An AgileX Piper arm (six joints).
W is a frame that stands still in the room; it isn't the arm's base.
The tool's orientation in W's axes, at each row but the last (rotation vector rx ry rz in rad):
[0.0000, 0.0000, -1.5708]
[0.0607, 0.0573, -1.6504]
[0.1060, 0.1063, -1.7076]
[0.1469, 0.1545, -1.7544]
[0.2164, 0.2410, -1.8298]
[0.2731, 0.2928, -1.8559]
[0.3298, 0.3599, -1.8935]
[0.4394, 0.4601, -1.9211]
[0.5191, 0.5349, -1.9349]
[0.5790, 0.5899, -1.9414]
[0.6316, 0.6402, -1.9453]
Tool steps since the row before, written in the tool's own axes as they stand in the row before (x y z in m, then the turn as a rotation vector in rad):
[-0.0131, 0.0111, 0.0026, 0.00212, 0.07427, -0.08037]
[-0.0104, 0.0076, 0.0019, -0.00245, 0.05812, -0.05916]
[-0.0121, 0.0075, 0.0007, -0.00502, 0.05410, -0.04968]
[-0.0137, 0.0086, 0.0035, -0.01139, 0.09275, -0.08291]
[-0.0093, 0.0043, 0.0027, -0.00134, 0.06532, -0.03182]
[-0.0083, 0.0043, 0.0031, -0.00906, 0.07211, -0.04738]
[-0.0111, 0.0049, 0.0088, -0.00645, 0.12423, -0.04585]
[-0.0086, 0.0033, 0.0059, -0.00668, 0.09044, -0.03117]
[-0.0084, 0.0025, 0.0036, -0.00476, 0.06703, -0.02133]
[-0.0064, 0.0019, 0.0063, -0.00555, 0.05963, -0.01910]
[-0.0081, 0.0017, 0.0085, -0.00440, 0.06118, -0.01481]
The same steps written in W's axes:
[0.0111, 0.0131, 0.0026, 0.07427, -0.00212, -0.08037]
[0.0084, 0.0096, 0.0027, 0.05843, 0.00215, -0.05886]
[0.0091, 0.0107, 0.0022, 0.05472, 0.00398, -0.04909]
[0.0110, 0.0110, 0.0058, 0.09430, 0.00909, -0.08143]
[0.0066, 0.0067, 0.0049, 0.06403, -0.00710, -0.03363]
[0.0064, 0.0051, 0.0054, 0.07341, 0.00306, -0.04614]
[0.0079, 0.0043, 0.0120, 0.12145, -0.01690, -0.05040]
[0.0057, 0.0025, 0.0090, 0.08895, -0.01187, -0.03380]
[0.0051, 0.0030, 0.0074, 0.06564, -0.00996, -0.02373]
[0.0034, -0.0004, 0.0085, 0.05894, -0.00789, -0.02039]
[0.0035, -0.0013, 0.0113, 0.05917, -0.01210, -0.01829]

